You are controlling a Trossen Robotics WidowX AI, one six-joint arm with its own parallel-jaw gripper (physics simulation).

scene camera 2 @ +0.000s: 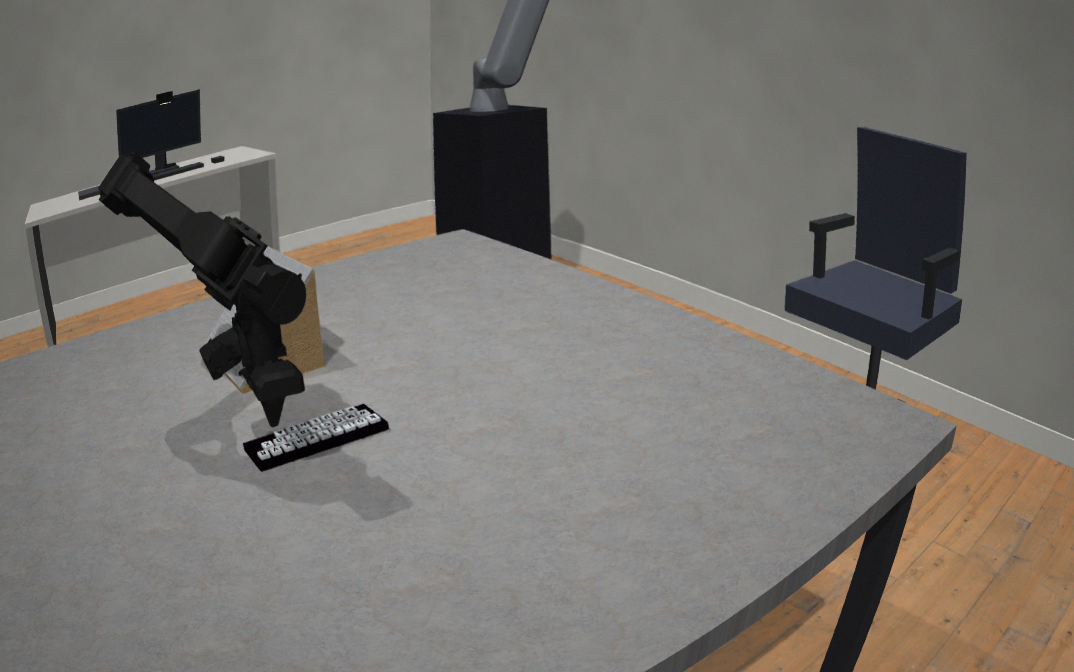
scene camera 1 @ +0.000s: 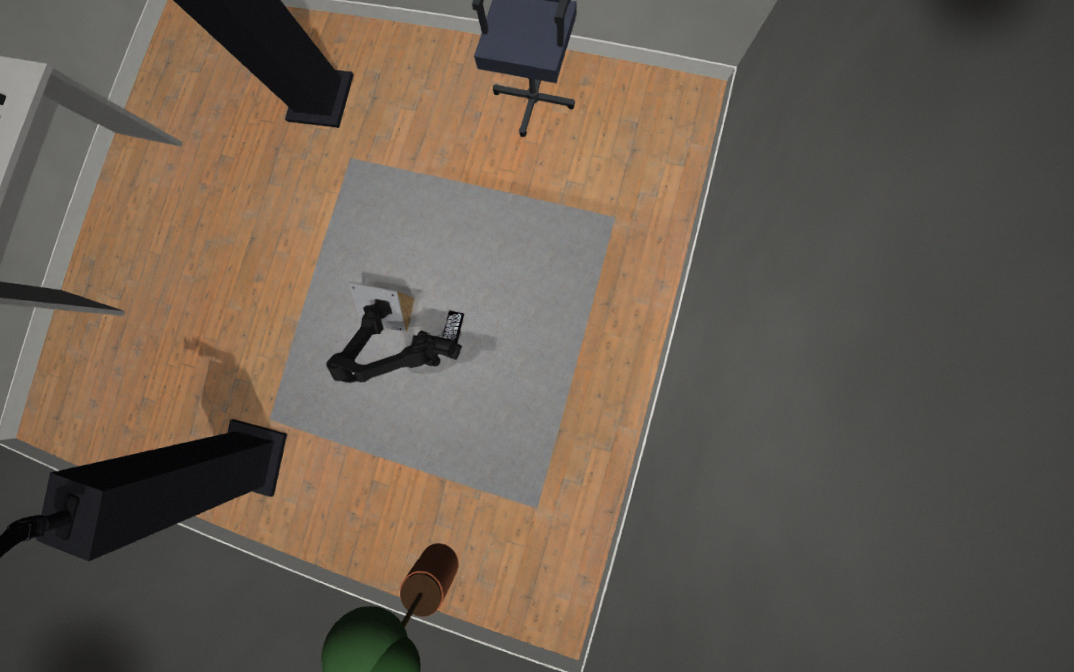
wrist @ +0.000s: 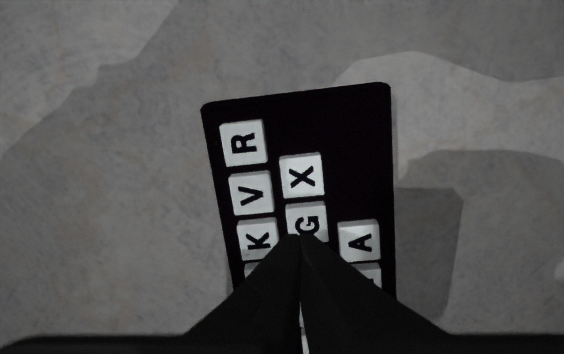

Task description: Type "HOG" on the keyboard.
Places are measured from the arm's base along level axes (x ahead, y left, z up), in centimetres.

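Where they show: gripper, fingertip midpoint: (scene camera 2: 274, 425) (wrist: 298, 247); arm's base at its link origin: (scene camera 1: 383, 306).
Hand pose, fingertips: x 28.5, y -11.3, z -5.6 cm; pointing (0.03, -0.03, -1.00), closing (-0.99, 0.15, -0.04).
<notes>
Each offset is from my fingertips to the top centre of the thing. Level surfaces: height alone.
The black keyboard {dx -0.2, dy +5.6, dz -2.3 cm} (scene camera 1: 453, 324) (scene camera 2: 294, 454) (wrist: 355, 120) with white letter keys lies on the grey table. My gripper (scene camera 2: 274, 422) (wrist: 298, 247) is shut and empty, pointing down at the keyboard's left end in scene camera 2. In the wrist view its joined tips overlap the lower edge of the G key {dx -0.3, dy +0.4, dz -2.3 cm} (wrist: 307, 220); whether they touch it, I cannot tell. The X key {dx -0.4, dy -1.5, dz -2.3 cm} (wrist: 301, 175) is above G, the K key {dx +1.6, dy +0.8, dz -2.3 cm} (wrist: 258, 239) to its left and the A key {dx -2.2, dy +1.4, dz -2.3 cm} (wrist: 359, 241) to its right. The H and O keys do not show in the wrist view; my fingers hide part of the keyboard.
My arm (scene camera 1: 388, 362) (scene camera 2: 207, 241) reaches from a tilted grey plate on a wooden wedge (scene camera 1: 405, 309) (scene camera 2: 304, 328), which stands on the grey table {dz -4.1 cm} (scene camera 1: 506, 237) (scene camera 2: 594, 475) behind the keyboard. A chair (scene camera 1: 526, 39) (scene camera 2: 879, 305) stands beyond the table.
</notes>
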